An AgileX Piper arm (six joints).
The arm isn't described. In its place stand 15 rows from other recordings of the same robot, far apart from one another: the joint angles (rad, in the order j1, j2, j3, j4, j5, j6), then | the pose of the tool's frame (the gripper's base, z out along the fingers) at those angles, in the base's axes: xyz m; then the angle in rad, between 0 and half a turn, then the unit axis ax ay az.
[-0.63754, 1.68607, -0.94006, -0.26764, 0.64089, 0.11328] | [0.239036 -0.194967 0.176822 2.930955 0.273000 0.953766 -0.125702]
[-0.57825, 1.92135, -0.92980, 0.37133, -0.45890, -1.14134] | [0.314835 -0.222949 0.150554 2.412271 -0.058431 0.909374 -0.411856]
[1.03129, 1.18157, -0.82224, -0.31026, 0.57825, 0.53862] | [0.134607 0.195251 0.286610 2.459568 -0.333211 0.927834 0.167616]
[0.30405, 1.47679, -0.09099, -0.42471, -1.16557, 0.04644] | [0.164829 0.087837 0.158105 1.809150 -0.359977 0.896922 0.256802]
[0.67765, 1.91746, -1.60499, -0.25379, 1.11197, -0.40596] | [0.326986 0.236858 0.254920 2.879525 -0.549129 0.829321 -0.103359]
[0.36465, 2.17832, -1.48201, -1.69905, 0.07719, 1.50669] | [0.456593 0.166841 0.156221 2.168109 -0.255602 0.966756 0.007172]
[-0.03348, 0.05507, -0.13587, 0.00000, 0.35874, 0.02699] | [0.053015 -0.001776 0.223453 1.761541 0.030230 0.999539 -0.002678]
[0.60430, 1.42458, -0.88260, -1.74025, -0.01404, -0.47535] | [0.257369 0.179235 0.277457 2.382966 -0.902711 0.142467 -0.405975]
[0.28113, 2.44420, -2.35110, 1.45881, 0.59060, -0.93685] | [0.531435 0.205881 0.289161 2.049156 -0.138281 0.843579 0.518896]
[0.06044, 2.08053, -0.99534, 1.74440, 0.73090, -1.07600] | [0.367134 0.082159 0.100594 2.776560 0.170903 0.882629 0.437902]
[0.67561, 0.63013, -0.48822, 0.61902, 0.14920, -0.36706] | [0.100761 0.090811 0.312925 1.953553 -0.229386 0.896014 0.380185]
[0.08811, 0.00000, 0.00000, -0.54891, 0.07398, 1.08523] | [0.056477 0.001466 0.207543 1.632786 0.232036 0.930153 0.284559]
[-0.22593, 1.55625, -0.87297, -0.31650, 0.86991, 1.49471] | [0.254208 -0.080642 0.195714 2.908861 0.690142 0.720184 -0.070985]
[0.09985, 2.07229, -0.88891, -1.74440, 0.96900, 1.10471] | [0.344515 -0.039741 0.099176 2.826362 -0.206001 0.833649 -0.512439]
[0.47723, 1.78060, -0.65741, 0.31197, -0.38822, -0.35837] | [0.284161 0.135035 0.130877 2.233854 -0.241757 0.969440 0.041707]
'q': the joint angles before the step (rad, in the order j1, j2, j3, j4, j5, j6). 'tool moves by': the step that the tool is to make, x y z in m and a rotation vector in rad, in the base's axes. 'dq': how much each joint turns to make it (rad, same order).
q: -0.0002 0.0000 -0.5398 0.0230 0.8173 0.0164
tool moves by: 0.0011 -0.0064 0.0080 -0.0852 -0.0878 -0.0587
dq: -0.0001 0.0000 0.0003 -0.1035 -0.0881 0.0000
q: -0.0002 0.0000 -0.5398 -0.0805 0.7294 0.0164
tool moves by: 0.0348 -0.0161 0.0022 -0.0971 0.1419 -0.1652
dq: -0.0001 0.1852 -0.0001 -0.2817 -0.0214 0.1513
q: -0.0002 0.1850 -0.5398 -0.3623 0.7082 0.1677
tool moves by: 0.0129 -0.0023 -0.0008 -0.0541 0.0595 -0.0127
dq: 0.0000 0.0664 -0.0001 -0.0469 -0.0100 -0.0102
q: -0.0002 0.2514 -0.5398 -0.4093 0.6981 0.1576
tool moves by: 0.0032 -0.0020 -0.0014 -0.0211 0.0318 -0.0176
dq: -0.0004 0.0202 -0.0001 -0.0293 0.0142 0.0045
